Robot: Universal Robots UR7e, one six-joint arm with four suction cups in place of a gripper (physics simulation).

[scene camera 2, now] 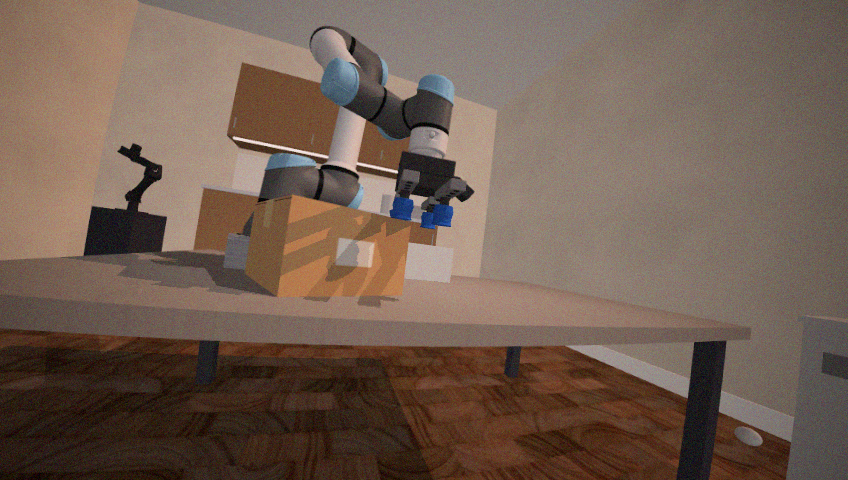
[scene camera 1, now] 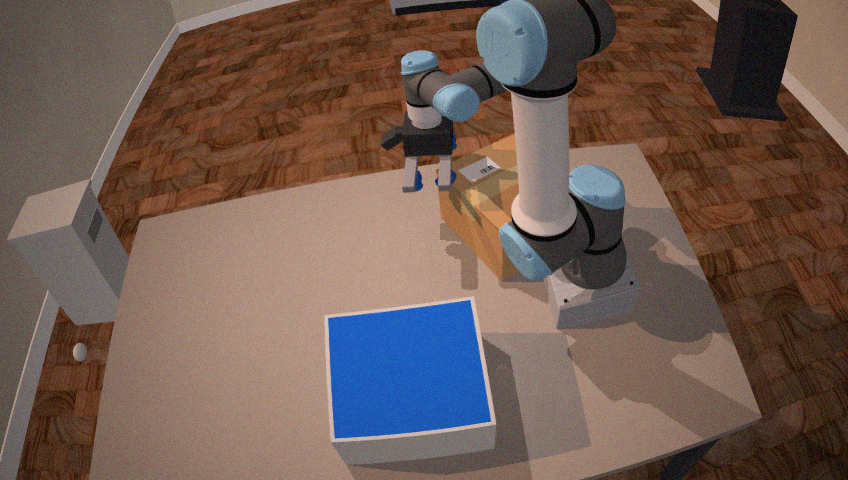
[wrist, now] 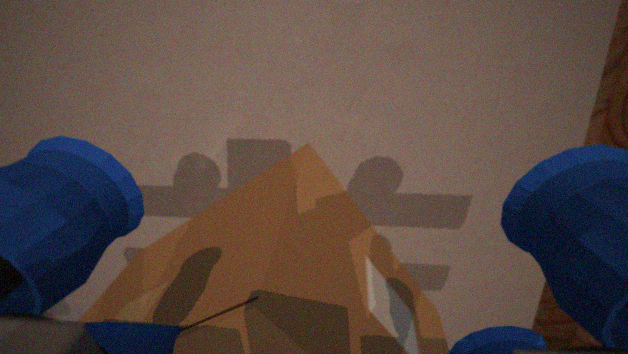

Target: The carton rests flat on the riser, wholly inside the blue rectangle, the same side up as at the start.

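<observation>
The orange-brown carton [scene camera 1: 473, 234] [scene camera 2: 309, 261] [wrist: 280, 250] stands flat on the table, left of the arm's base in scene camera 2's foreground. A white label shows on its top in scene camera 1 and another on its side in scene camera 2. The white riser [scene camera 1: 416, 446] [scene camera 2: 428, 264] stands apart from it, with the blue rectangle [scene camera 1: 410, 368] on top. My gripper [scene camera 1: 432, 178] [scene camera 2: 422, 212] [wrist: 320, 220] is open, its blue cups pointing down around one upper corner of the carton and holding nothing. Whether a cup touches the carton is unclear. The arm hides part of the carton in scene camera 1.
The arm's base [scene camera 1: 595, 303] [scene camera 2: 236, 249] stands on the table [scene camera 1: 238, 285] [scene camera 2: 505, 315], close to the carton. A pale cabinet [scene camera 1: 65, 255] [scene camera 2: 824, 398] stands beyond a table edge. A dark pedestal [scene camera 1: 749, 65] [scene camera 2: 124, 231] stands on the floor behind the arm.
</observation>
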